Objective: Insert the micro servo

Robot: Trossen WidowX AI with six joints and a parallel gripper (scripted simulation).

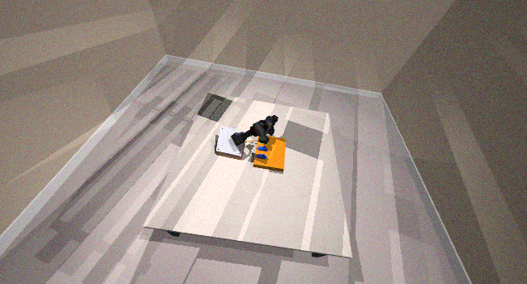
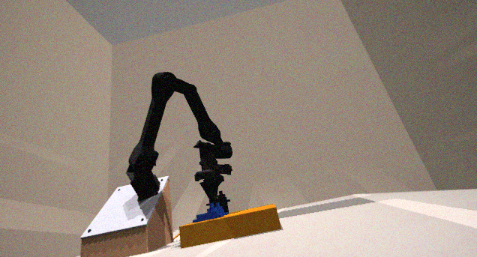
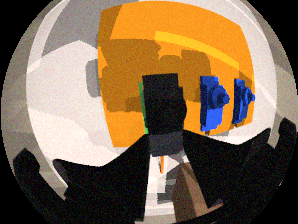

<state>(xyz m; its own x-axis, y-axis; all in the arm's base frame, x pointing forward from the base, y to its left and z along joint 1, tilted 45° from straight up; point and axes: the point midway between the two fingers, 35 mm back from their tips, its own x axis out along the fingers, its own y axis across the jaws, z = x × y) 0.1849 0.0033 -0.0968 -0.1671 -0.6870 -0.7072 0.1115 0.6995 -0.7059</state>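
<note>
My gripper tip is now 11 cm short of the orange deck, 9 cm to the left of it and 7 cm above it.
</note>
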